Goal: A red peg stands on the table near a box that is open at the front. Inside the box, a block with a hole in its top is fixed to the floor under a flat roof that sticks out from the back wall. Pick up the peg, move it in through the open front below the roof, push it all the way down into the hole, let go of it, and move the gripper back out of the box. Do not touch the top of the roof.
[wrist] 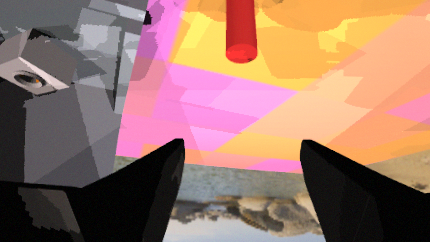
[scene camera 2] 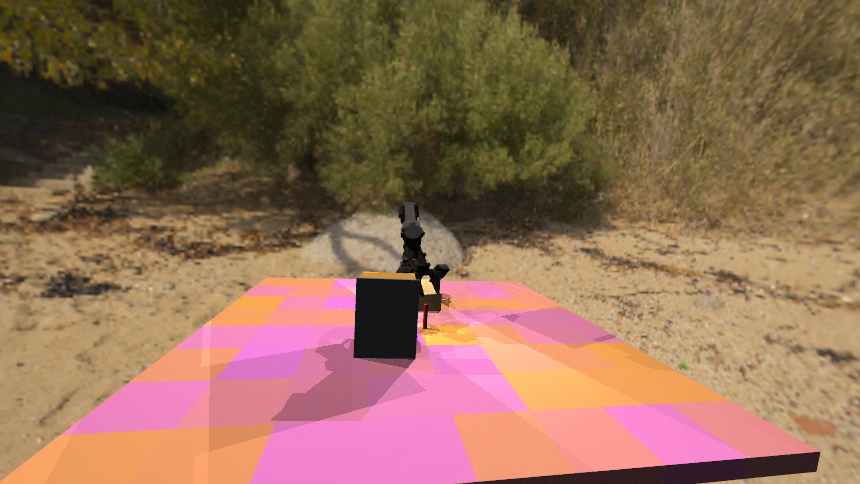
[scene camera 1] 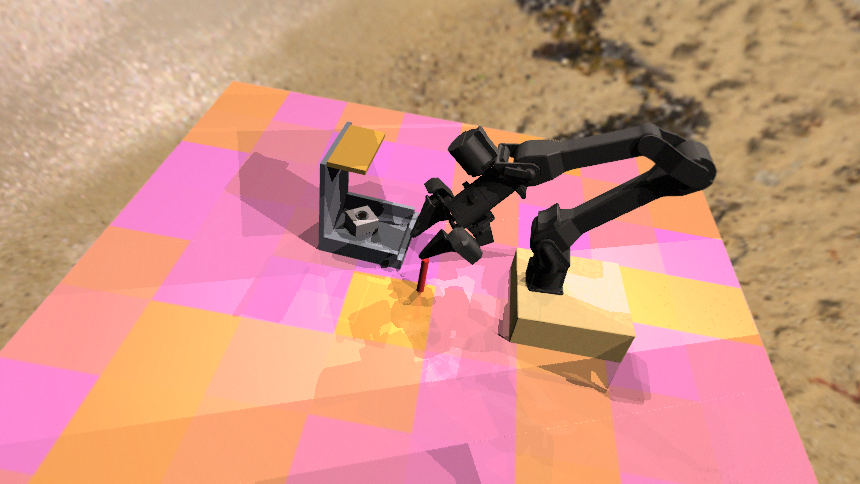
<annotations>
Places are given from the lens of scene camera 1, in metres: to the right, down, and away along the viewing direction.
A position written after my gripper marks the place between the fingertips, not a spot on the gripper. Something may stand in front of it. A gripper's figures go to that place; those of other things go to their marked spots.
my gripper (scene camera 1: 415, 247): -0.03, 0.01, 1.06
dark back wall (scene camera 1: 334, 182): -0.18, -0.12, 1.15
</annotations>
